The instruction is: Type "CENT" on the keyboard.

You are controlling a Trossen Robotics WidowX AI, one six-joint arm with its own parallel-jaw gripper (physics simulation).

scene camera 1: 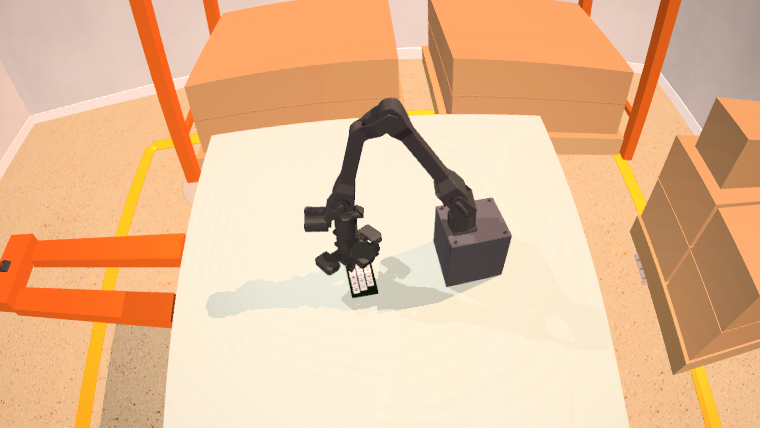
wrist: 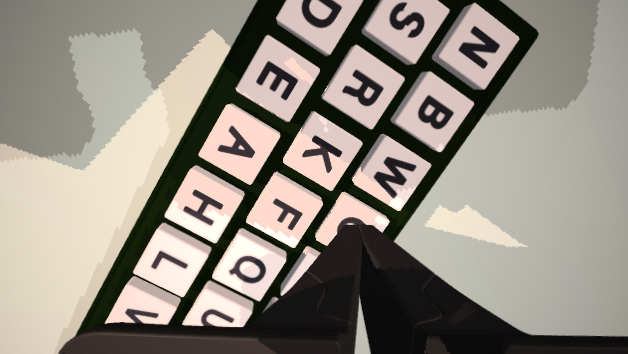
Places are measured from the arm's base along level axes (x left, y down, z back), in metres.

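Pixels of known places: gripper, fingertip midpoint: [scene camera 1: 351, 271] [wrist: 357, 238]; arm's base, link origin: [scene camera 1: 462, 225].
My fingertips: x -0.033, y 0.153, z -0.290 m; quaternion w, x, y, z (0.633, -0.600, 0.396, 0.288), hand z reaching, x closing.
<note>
For each thing: its middle in the pictures, then the offset to it from my fingertips. Level surfaces: height alone.
- dark green keyboard, body centre: [wrist: 244, 269] [scene camera 1: 357, 262] dx -0.029, dy +0.007, dz +0.023 m
- key with a round letter, body centre: [wrist: 351, 227] dx +0.001, dy +0.003, dz +0.002 m
- E key, body centre: [wrist: 278, 79] dx +0.027, dy +0.002, dz +0.043 m
- N key, body centre: [wrist: 474, 48] dx +0.063, dy +0.002, dz +0.002 m
- white table, surface height: dy +0.015 m
The dark green keyboard [scene camera 1: 364, 294] [wrist: 226, 70] with pale letter keys lies on the white table; the arm hides part of it in the scene view. My gripper [wrist: 357, 238] is shut with nothing between its fingers. In the wrist view its tips overlap a key with a round letter [wrist: 337, 212], which is partly hidden, possibly C; I cannot tell whether they touch it. The E key [wrist: 278, 77] is at the upper left of the board. The N key [wrist: 477, 47] is at its upper right corner. No T key shows; the fingers hide several keys at the lower part.
The arm's dark base box [scene camera 1: 473, 255] stands on the white table [scene camera 1: 393, 366], right of the keyboard. Large cardboard boxes [scene camera 1: 297, 37] stand behind the table, and more boxes [scene camera 1: 691, 233] are off to the right. Orange forks [scene camera 1: 106, 249] reach to the table's left edge.
</note>
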